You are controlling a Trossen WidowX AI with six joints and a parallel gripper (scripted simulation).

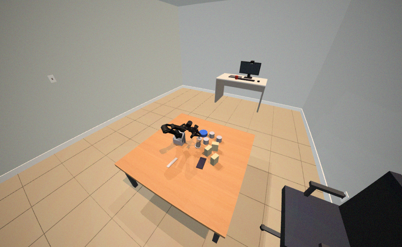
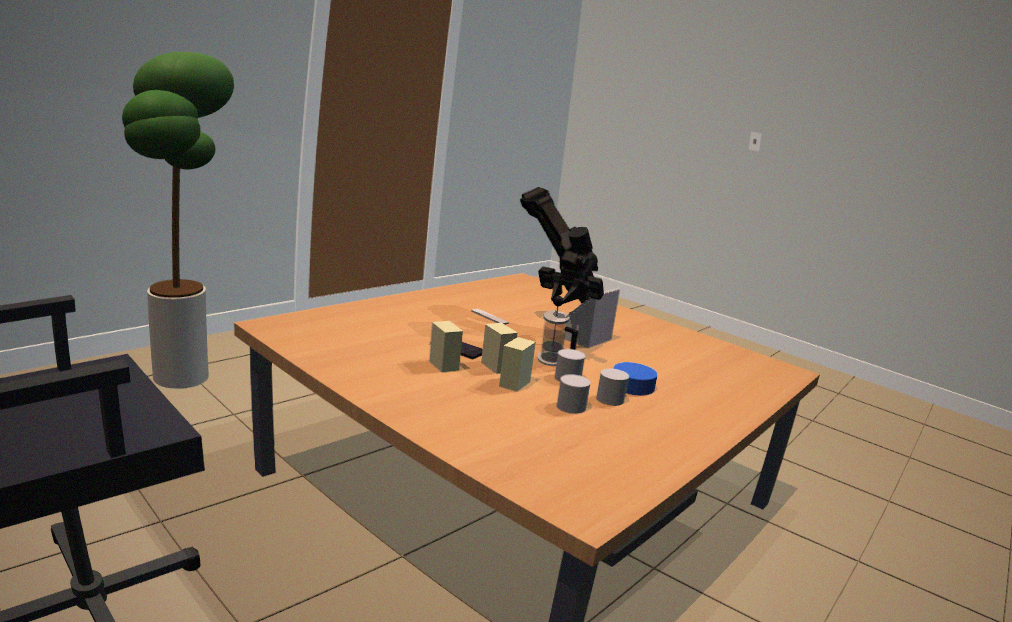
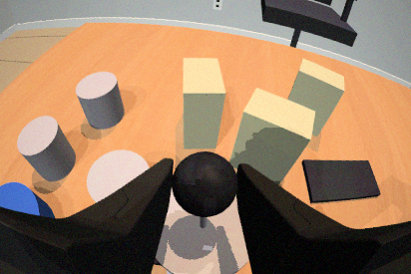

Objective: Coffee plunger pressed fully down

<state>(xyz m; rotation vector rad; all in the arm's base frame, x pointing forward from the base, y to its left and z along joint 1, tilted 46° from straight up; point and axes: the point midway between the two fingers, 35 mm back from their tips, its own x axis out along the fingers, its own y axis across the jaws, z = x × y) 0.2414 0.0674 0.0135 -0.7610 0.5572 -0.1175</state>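
The coffee press lies 20 mm behind my gripper tip, 10 mm to the left of it and 90 mm below it. The rest, counted from my gripper tip: dark flat tablet 110 mm ahead, 230 mm to the right, 180 mm below; blue disc 60 mm behind, 240 mm to the left, 160 mm below.
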